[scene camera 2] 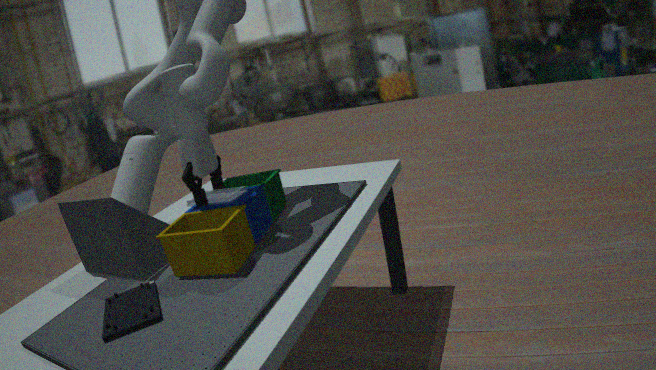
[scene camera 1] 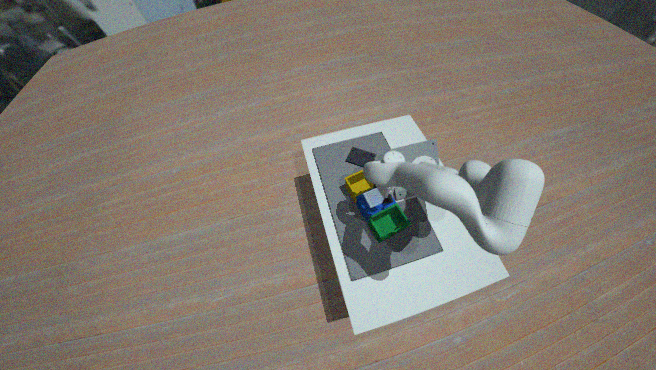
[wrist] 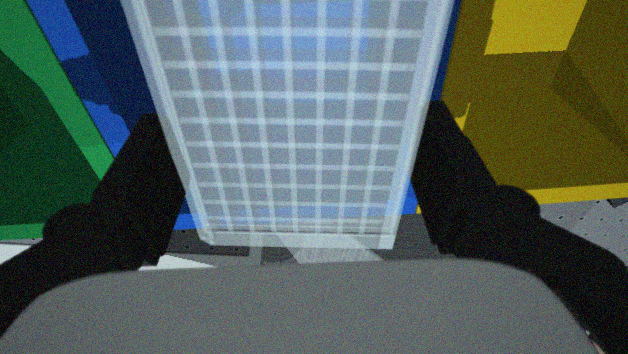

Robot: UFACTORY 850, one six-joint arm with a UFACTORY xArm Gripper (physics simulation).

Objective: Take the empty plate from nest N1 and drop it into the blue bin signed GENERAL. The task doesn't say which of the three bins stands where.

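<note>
My gripper (scene camera 2: 209,196) (wrist: 295,140) is shut on a clear, gridded plate (scene camera 1: 373,198) (scene camera 2: 229,195) (wrist: 300,132), with one black finger at each long side. The plate is about level and lies over the opening of the blue bin (scene camera 1: 365,206) (scene camera 2: 261,212) (wrist: 107,80), at about rim height; whether it touches the rim I cannot tell. The blue bin stands between the yellow bin and the green bin. No lettering can be read on it. In scene camera 1 the arm hides most of the gripper. I cannot tell where nest N1 is.
The yellow bin (scene camera 1: 359,184) (scene camera 2: 210,252) (wrist: 525,135) and the green bin (scene camera 1: 388,223) (scene camera 2: 278,194) (wrist: 35,160) stand close on either side. A dark pegged block (scene camera 1: 360,156) (scene camera 2: 132,312) lies past the yellow bin. A grey panel (scene camera 2: 115,240) stands behind the yellow bin.
</note>
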